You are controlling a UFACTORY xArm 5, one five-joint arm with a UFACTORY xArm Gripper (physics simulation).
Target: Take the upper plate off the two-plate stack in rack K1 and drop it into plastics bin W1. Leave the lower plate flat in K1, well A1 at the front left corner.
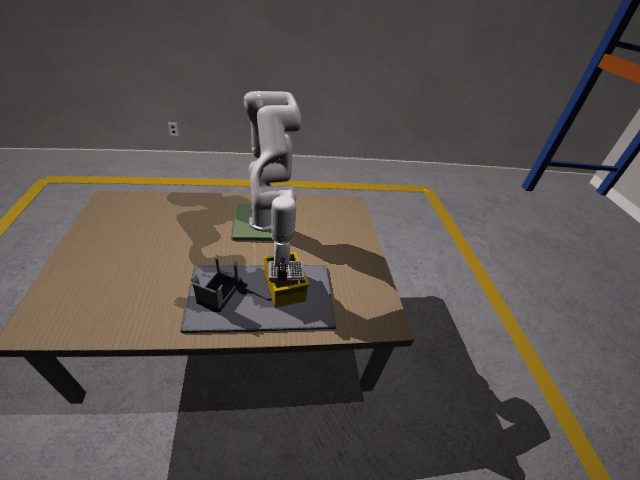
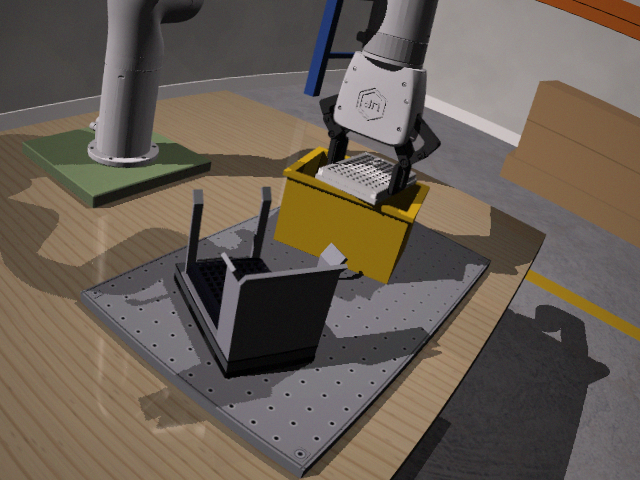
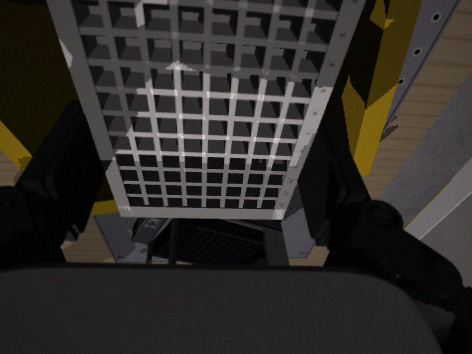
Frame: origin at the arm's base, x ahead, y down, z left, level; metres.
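Seen in the pictures: gripper, fingertip midpoint: (image 1: 281,270) (image 2: 363,179) (image 3: 205,137); arm's base at its link origin: (image 1: 262,222) (image 2: 122,152).
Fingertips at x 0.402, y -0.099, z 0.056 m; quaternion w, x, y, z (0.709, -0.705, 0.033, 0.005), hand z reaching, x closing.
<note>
Offsets run from my fingertips to a thing's top centre. "spot": to the spot under its first point. Level surfaces: height alone.
My gripper (image 1: 282,272) (image 2: 366,173) (image 3: 205,137) is shut on the upper plate @[dx +0.001, dy -0.010, dz +0.016 m] (image 1: 294,270) (image 2: 356,175) (image 3: 215,120), a white grid plate, with one finger at each long side. The plate is at about rim height over the opening of the yellow bin W1 @[dx -0.008, dy +0.006, dz +0.014 m] (image 1: 290,296) (image 2: 330,219) (image 3: 375,120); whether it touches the rim is not clear. Rack K1 @[dx +0.000, dy -0.014, dz -0.226 m] (image 1: 207,298) (image 2: 289,310) is dark grey, with upright corner guides. The dark lower plate @[dx +0.006, dy +0.067, dz -0.228 m] (image 2: 210,276) (image 3: 215,246) lies low inside it. Its front edge and well A1 are hidden or too dark to tell.
A grey perforated board @[dx +0.018, dy +0.105, dz -0.074 m] (image 1: 315,314) (image 2: 320,400) carries the rack and the bin. The rack's tall posts @[spot: dx -0.069, dy +0.025, dz -0.233 m] (image 2: 194,227) stand left of the bin. The arm's green base plate (image 1: 245,227) (image 2: 67,165) is at the back of the wooden table @[dy +0.119 m] (image 1: 129,248) (image 2: 51,361).
</note>
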